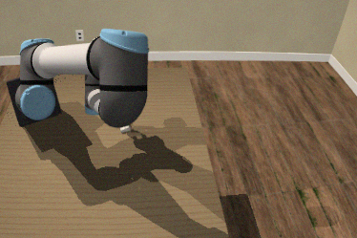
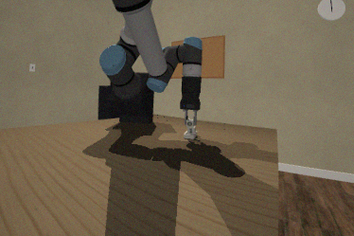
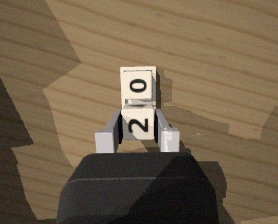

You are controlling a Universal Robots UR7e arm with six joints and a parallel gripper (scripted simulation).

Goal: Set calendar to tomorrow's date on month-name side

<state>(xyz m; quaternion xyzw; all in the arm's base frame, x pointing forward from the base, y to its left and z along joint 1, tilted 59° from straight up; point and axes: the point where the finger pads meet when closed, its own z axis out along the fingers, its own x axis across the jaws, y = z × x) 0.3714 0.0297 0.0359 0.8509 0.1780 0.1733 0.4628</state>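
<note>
My hand is 10 mm above the white digit cube. From my hand the other things lie so: white tray 20 mm to the left, 60 mm below.
</note>
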